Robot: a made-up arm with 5 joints. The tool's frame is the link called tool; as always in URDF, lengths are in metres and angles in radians.
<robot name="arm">
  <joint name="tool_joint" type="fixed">
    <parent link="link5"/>
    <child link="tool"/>
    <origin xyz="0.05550 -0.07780 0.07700"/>
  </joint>
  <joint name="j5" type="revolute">
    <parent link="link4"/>
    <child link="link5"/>
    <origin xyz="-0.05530 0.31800 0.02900"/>
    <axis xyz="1 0 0"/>
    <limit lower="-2.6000" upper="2.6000" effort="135" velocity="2"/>
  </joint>
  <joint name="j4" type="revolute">
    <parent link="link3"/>
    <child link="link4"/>
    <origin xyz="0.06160 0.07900 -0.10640"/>
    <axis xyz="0 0 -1"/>
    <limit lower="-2.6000" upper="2.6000" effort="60" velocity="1.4"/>
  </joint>
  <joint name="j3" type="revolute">
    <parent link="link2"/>
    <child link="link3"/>
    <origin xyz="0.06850 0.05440 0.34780"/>
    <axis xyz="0 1 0"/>
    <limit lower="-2.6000" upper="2.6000" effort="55" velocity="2.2"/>
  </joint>
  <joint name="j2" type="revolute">
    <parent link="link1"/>
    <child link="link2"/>
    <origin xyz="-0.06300 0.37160 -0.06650"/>
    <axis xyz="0 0 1"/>
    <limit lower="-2.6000" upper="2.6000" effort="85" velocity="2.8"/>
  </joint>
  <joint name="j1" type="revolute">
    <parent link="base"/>
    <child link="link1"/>
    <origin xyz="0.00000 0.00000 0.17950"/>
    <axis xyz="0 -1 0"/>
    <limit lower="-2.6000" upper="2.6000" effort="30" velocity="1.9"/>
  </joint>
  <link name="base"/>
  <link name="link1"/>
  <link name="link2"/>
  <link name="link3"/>
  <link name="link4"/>
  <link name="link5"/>
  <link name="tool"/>
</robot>
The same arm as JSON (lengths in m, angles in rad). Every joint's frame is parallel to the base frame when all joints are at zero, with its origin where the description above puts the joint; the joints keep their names.
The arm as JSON. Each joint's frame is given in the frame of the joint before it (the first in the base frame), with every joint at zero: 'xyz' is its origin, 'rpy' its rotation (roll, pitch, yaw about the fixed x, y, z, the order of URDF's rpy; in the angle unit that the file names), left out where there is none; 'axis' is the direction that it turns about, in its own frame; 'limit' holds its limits. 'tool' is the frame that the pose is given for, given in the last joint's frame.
{"units": {"length": "m", "angle": "rad"}, "joints": [
  {"name": "j1", "type": "revolute", "origin": {"xyz": [0.0, 0.0, 0.1795]}, "axis": [0.0, -1.0, 0.0], "limit": {"lower": -2.6, "upper": 2.6}},
  {"name": "j2", "type": "revolute", "origin": {"xyz": [-0.063, 0.3716, -0.0665]}, "axis": [0.0, 0.0, 1.0], "limit": {"lower": -2.6, "upper": 2.6}},
  {"name": "j3", "type": "revolute", "origin": {"xyz": [0.0685, 0.0544, 0.3478]}, "axis": [0.0, 1.0, 0.0], "limit": {"lower": -2.6, "upper": 2.6}},
  {"name": "j4", "type": "revolute", "origin": {"xyz": [0.0616, 0.079, -0.1064]}, "axis": [0.0, 0.0, -1.0], "limit": {"lower": -2.6, "upper": 2.6}},
  {"name": "j5", "type": "revolute", "origin": {"xyz": [-0.0553, 0.318, 0.029]}, "axis": [1.0, 0.0, 0.0], "limit": {"lower": -2.6, "upper": 2.6}}
], "tool": {"origin": {"xyz": [0.0555, -0.0778, 0.077]}}}

